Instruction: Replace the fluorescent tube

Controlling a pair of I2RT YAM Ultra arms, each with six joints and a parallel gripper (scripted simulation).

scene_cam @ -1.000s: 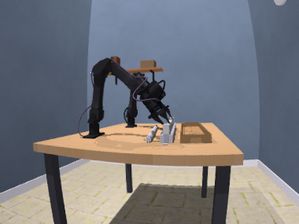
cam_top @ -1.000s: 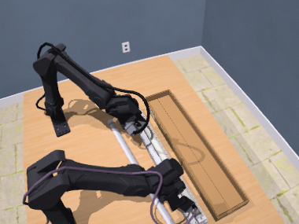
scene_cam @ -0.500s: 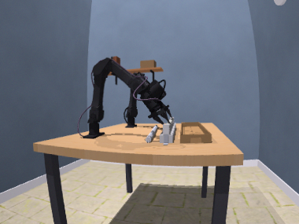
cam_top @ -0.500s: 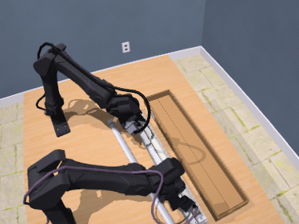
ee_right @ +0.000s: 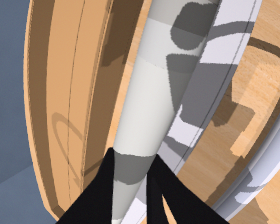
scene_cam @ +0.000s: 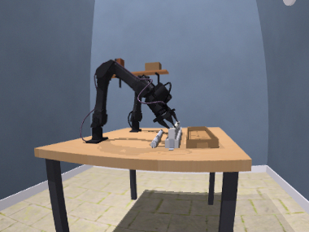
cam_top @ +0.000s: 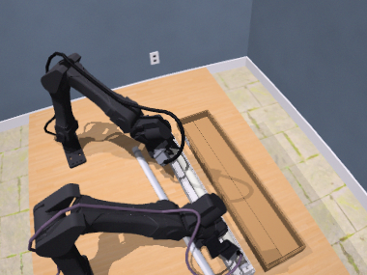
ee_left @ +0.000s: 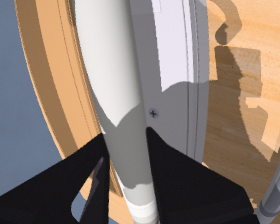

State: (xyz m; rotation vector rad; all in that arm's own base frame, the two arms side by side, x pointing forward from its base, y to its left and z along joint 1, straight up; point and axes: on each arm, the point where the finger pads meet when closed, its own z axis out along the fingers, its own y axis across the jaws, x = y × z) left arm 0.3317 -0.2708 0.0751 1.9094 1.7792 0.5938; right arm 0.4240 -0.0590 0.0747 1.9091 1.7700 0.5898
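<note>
My right gripper is now 130 mm to the left of the lampholder, 20 mm short of it and 10 mm above it. Round my right hand: light fixture 170 mm to the left, 20 mm below, 20 mm behind; then LED tube 150 mm to the left, 120 mm behind, 60 mm below; then old fluorescent tube 170 mm to the left, 20 mm behind, 10 mm below.
</note>
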